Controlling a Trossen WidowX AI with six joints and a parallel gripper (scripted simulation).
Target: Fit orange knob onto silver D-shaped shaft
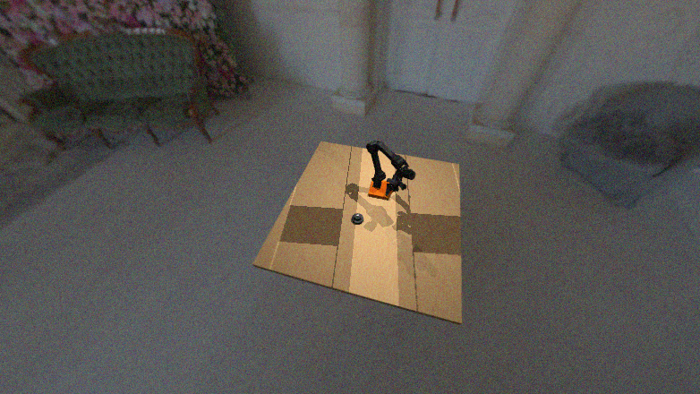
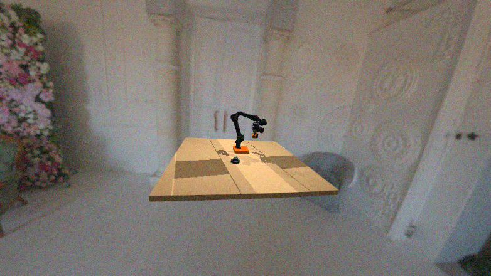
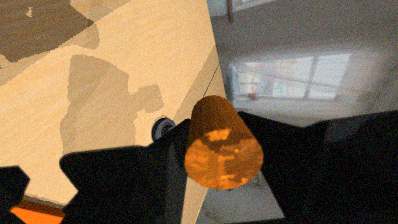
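My gripper tip is now 3 cm past the orange knob, 2 cm below it and 1 cm to the right of it. Round my gripper tip: pedestal with D-shaped shaft 21 cm below, 18 cm to the right, 7 cm ahead.
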